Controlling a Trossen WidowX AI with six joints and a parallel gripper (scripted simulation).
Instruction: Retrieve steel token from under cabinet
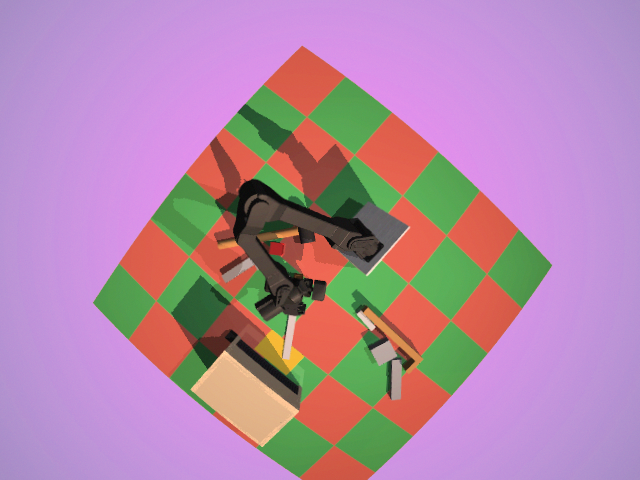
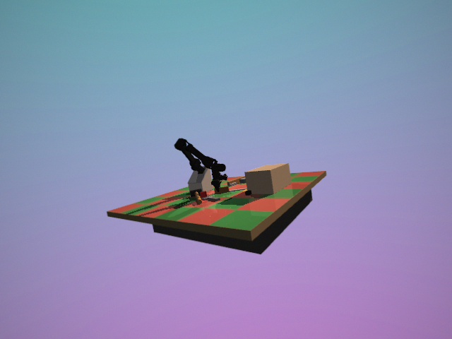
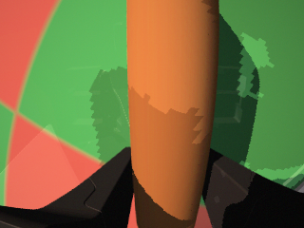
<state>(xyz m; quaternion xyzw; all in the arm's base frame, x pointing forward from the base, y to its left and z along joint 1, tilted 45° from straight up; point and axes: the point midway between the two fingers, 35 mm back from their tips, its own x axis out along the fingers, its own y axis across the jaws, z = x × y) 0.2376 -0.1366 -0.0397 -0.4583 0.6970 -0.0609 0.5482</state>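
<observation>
Right now the pale bar is 7 cm behind my gripper tip and 26 cm to the left of it. Also, from my gripper tip: grey block (3 cm behind, 38 cm to the left, 1 cm above); grey t-shaped tool (8 cm ahead, 17 cm to the right); red cube (3 cm behind, 13 cm to the right, 1 cm above).
</observation>
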